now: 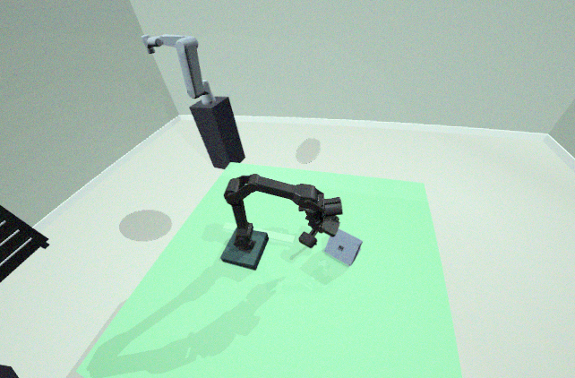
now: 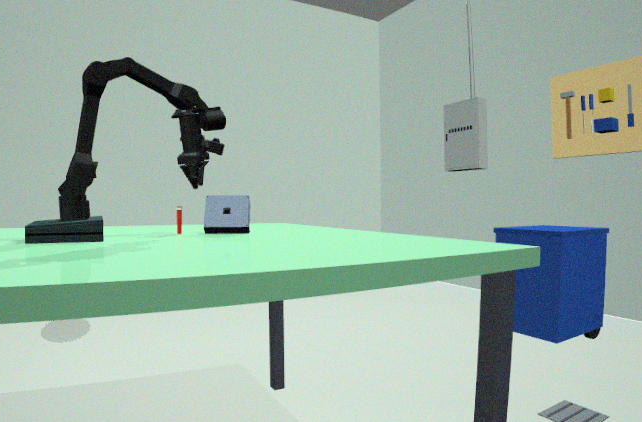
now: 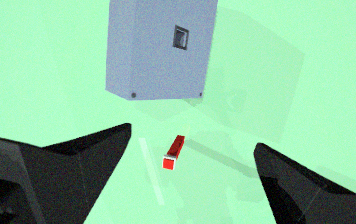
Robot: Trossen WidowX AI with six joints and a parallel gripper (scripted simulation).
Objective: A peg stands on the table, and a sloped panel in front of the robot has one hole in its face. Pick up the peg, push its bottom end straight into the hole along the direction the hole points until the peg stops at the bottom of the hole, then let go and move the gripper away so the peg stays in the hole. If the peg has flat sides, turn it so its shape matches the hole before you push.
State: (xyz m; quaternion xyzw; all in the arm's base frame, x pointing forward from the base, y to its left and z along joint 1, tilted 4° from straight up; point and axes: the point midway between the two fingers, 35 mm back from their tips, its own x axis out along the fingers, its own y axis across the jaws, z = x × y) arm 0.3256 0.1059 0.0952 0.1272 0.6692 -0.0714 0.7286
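My gripper tip is now 8 cm above the red square peg, 5 cm past it and 4 cm to the right of it. Also, from my gripper tip: panel (9 cm ahead, 8 cm below, 3 cm to the left).
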